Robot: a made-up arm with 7 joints.
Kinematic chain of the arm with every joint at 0, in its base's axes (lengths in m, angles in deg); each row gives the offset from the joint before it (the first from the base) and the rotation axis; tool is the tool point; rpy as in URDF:
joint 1: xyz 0 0 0.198 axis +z
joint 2: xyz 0 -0.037 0.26 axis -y
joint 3: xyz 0 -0.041 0.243 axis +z
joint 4: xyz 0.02 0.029 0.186 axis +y
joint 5: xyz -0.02 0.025 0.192 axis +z
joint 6: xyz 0 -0.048 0.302 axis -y
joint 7: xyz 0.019 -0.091 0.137 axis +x
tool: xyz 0 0 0 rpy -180 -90 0
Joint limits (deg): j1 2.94..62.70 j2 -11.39..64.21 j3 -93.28..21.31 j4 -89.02..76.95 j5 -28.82..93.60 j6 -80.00..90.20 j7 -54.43..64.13
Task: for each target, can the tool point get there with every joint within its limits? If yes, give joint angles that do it. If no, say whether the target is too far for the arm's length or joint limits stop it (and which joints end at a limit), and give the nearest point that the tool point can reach.
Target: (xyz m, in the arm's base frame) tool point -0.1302 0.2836 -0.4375
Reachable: no: joint limits stop it (at a limit: joint 1, joint 2, joint 4, joint 5) | nearest point -0.4611 0.1199 0.1050 | short by 0.656 m
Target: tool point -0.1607 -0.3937 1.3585
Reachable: yes | joints 47.49 42.00 3.68 20.24 -2.12 -47.26 -23.47
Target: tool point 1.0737 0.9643 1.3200
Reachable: no: too far | nearest point 0.5652 0.4768 1.0819 | short by 0.744 m
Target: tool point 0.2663 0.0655 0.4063
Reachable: no: joint limits stop it (at a limit: joint 1, joint 2, joint 4, joint 6) | nearest point 0.5495 0.1846 0.7236 | short by 0.442 m
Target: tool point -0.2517 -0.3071 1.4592
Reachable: yes | joints 12.94 21.74 -37.39 17.11 -13.74 4.44 45.72
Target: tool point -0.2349 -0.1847 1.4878
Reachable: yes | joints 8.00 14.58 -7.74 -4.17 35.10 15.56 53.16
